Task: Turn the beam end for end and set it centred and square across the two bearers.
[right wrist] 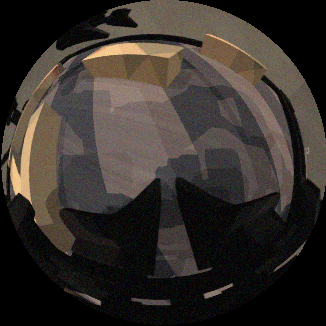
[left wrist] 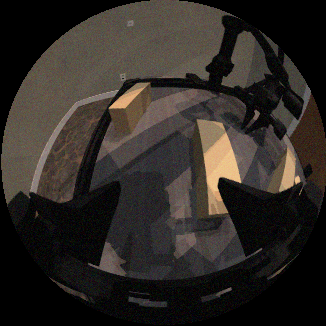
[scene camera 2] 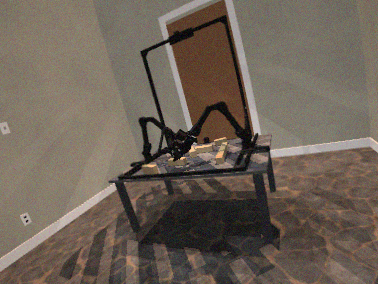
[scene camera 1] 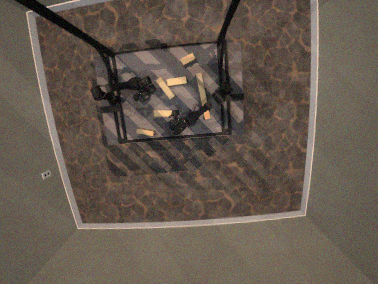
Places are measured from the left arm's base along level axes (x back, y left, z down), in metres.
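Where they show: left gripper, fingertip midpoint: (right wrist: pixel 123 29) (left wrist: pixel 169 184) (scene camera 2: pixel 176 158) (scene camera 1: pixel 169 122); right gripper, fingertip midpoint: (right wrist: pixel 167 182) (left wrist: pixel 242 130) (scene camera 1: pixel 149 98); left arm's base, link origin: (scene camera 2: pixel 247 147) (scene camera 1: pixel 224 88); right arm's base, link origin: (left wrist: pixel 213 84) (scene camera 2: pixel 148 159) (scene camera 1: pixel 115 99).
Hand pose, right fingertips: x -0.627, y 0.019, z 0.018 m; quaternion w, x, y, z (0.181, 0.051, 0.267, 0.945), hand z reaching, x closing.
Note:
Each offset is from my right fingertips to the centre of the thing.
The beam {dx +0.446, dy +0.031, dz -0.020 m} (scene camera 1: pixel 201 89) (scene camera 2: pixel 222 151) is a long pale wooden bar with an orange-red end; it lies on the table at the right in both scene views, and part of it shows at the far left edge of the right wrist view. The two bearers cannot be told for certain from the pale blocks. My right gripper (scene camera 1: pixel 145 94) (right wrist: pixel 167 182) is shut on nothing, its fingertips nearly together, over the table left of the angled block {dx +0.151, dy -0.061, dz -0.023 m} (scene camera 1: pixel 165 88) (right wrist: pixel 42 160). My left gripper (scene camera 1: pixel 176 125) (left wrist: pixel 169 184) is open and empty beside the block {dx +0.110, dy +0.138, dz -0.022 m} (scene camera 1: pixel 161 113) (left wrist: pixel 219 165) (right wrist: pixel 132 63), which shows near one finger.
Another block {dx +0.247, dy -0.107, dz -0.022 m} (scene camera 1: pixel 176 81) lies beside the angled one, and one {dx +0.349, dy -0.266, dz -0.022 m} (scene camera 1: pixel 188 59) (scene camera 2: pixel 220 140) lies farther up in scene camera 1. A small block {dx -0.058, dy +0.277, dz -0.030 m} (scene camera 1: pixel 145 132) (scene camera 2: pixel 149 169) (left wrist: pixel 130 107) (right wrist: pixel 232 56) lies near the table's edge. A black frame (scene camera 1: pixel 172 138) surrounds the work area; the left forearm passes near the beam.

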